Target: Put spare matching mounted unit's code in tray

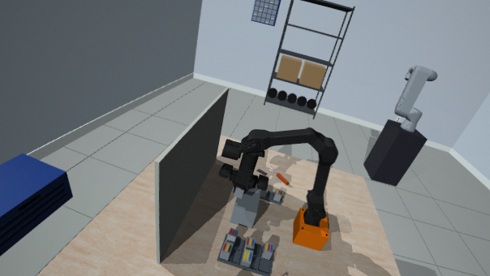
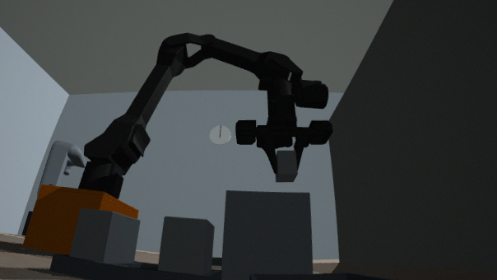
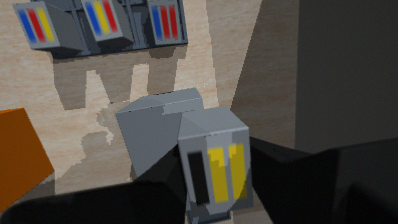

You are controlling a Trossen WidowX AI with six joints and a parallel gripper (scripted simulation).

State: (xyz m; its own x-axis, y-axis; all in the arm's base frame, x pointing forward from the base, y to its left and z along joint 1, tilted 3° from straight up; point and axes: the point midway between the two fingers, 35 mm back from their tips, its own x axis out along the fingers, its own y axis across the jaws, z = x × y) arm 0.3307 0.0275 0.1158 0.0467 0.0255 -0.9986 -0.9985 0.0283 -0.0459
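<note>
My gripper tip is now 1 cm past the tray, 23 cm to the left of it and 17 cm above it. Round my gripper tip: tall partition: 20 cm ahead, 6 cm to the right, 5 cm above; then grey spare block: 2 cm above; then grey mounted unit: 4 cm behind, 5 cm to the right, 12 cm below.
</note>
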